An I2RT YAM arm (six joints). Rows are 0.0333 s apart.
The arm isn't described. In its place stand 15 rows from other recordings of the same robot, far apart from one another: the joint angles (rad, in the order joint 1, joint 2, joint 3, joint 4, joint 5, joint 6), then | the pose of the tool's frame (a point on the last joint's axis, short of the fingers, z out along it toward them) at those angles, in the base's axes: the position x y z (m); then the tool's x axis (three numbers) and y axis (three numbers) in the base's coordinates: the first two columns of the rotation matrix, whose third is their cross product.
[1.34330, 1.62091, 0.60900, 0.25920, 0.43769, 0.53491] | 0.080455, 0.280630, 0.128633, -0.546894, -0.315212, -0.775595, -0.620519, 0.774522, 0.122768
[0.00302, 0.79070, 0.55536, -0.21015, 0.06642, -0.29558] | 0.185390, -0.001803, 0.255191, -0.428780, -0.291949, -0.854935, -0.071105, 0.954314, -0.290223
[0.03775, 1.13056, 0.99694, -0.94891, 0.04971, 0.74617] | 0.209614, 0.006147, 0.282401, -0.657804, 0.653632, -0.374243, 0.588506, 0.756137, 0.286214
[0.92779, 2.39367, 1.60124, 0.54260, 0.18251, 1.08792] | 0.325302, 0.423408, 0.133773, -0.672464, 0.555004, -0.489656, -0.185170, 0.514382, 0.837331
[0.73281, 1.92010, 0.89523, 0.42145, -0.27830, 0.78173] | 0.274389, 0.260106, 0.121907, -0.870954, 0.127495, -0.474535, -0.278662, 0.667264, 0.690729
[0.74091, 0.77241, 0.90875, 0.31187, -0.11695, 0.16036] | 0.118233, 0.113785, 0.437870, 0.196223, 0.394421, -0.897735, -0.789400, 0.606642, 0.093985
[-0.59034, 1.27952, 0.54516, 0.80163, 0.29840, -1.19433] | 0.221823, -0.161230, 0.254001, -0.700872, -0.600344, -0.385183, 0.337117, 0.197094, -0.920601
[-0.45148, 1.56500, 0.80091, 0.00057, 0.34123, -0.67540] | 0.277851, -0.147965, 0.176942, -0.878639, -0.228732, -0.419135, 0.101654, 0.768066, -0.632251
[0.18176, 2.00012, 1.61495, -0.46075, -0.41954, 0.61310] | 0.440070, 0.095624, 0.237363, -0.849994, 0.378087, -0.366825, 0.071371, 0.772567, 0.630909
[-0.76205, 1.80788, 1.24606, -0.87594, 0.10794, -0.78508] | 0.240292, -0.234626, 0.181950, -0.999680, -0.017393, -0.018344, -0.014039, 0.985466, -0.169292
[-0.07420, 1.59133, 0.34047, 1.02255, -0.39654, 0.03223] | 0.263789, -0.005821, 0.139568, -0.235478, 0.047311, -0.970727, -0.299359, 0.946721, 0.118759
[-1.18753, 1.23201, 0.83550, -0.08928, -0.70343, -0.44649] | 0.122650, -0.242608, 0.275994, -0.370534, 0.038365, -0.928026, 0.369635, 0.922710, -0.109439
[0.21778, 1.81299, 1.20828, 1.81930, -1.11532, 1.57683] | 0.335065, 0.106891, 0.363899, -0.406330, 0.360607, -0.839558, -0.912654, -0.204679, 0.353793
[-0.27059, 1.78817, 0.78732, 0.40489, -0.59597, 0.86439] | 0.338055, -0.073037, 0.139318, -0.523329, 0.798499, -0.297534, 0.264473, 0.484123, 0.834073
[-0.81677, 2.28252, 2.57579, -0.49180, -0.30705, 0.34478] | 0.360701, -0.368355, 0.420387, 0.039217, 0.428869, -0.902515, 0.508678, 0.768847, 0.387454
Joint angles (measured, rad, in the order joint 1, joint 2, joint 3, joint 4, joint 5, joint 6), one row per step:
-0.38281 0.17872 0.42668 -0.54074 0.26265 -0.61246
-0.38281 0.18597 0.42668 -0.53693 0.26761 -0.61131
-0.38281 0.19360 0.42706 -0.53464 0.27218 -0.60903
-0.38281 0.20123 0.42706 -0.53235 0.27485 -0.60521
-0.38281 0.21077 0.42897 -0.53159 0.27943 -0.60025
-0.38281 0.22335 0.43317 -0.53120 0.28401 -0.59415
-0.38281 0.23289 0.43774 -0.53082 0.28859 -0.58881
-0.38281 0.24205 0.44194 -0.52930 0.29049 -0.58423
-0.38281 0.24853 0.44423 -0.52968 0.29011 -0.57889
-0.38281 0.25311 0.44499 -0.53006 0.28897 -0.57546
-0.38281 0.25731 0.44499 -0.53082 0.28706 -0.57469
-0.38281 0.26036 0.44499 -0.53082 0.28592 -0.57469
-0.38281 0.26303 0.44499 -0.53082 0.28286 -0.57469
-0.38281 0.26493 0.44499 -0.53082 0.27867 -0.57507
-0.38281 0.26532 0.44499 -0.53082 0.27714 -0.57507
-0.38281 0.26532 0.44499 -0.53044 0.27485 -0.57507
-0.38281 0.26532 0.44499 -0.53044 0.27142 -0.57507
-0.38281 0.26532 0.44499 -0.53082 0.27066 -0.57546
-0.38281 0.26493 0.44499 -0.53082 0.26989 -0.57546
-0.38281 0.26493 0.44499 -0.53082 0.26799 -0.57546
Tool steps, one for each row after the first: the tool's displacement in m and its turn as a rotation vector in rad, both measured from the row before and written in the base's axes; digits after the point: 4 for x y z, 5 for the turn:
0.0009 -0.0005 -0.0001 0.00082 0.00305 -0.00507
0.0009 -0.0005 -0.0001 0.00233 0.00375 -0.00501
0.0010 -0.0005 -0.0003 0.00412 0.00298 -0.00365
0.0010 -0.0006 0.0000 0.00498 0.00394 -0.00582
0.0012 -0.0006 0.0005 0.00619 0.00429 -0.00618
0.0008 -0.0005 0.0009 0.00431 0.00159 -0.00597
0.0009 -0.0004 0.0009 0.00408 0.00065 -0.00321
0.0007 -0.0003 0.0002 0.00574 0.00097 -0.00131
0.0005 -0.0002 -0.0001 0.00443 0.00169 -0.00001
0.0005 -0.0001 -0.0004 0.00301 0.00390 0.00155
0.0004 -0.0001 -0.0002 0.00150 0.00269 0.00107
0.0004 0.0000 -0.0002 0.00196 0.00209 0.00288
0.0003 0.0000 -0.0002 0.00176 0.00145 0.00406
0.0001 0.0000 0.0000 0.00063 0.00017 0.00144
0.0001 0.0001 0.0000 0.00059 -0.00065 0.00215
0.0001 0.0001 0.0000 0.00109 -0.00044 0.00322
0.0000 0.0000 0.0000 0.00010 0.00048 0.00084
0.0000 0.0000 0.0000 0.00010 -0.00046 0.00072
0.0000 0.0001 0.0000 0.00061 -0.00024 0.00178

